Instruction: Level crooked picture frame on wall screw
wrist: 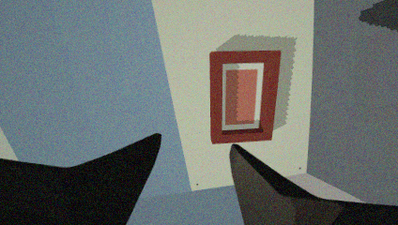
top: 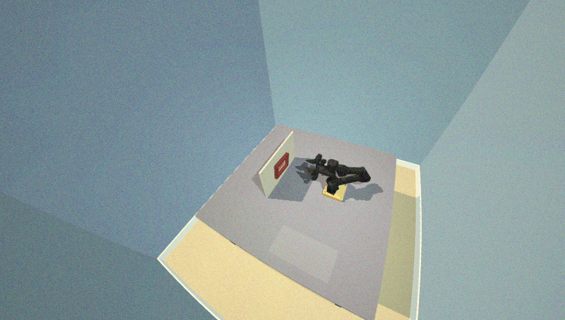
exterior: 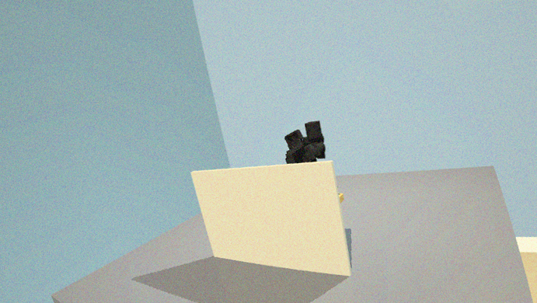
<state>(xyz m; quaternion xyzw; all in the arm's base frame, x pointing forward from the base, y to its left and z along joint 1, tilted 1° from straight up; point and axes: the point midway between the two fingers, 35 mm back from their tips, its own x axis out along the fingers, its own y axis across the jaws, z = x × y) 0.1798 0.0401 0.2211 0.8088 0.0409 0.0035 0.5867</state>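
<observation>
My gripper tip is 19 cm short of the dark red picture frame, 4 cm to the right of it and 9 cm above it. Round my gripper tip: cream wall panel (20 cm ahead, 3 cm to the left, 10 cm below).
</observation>
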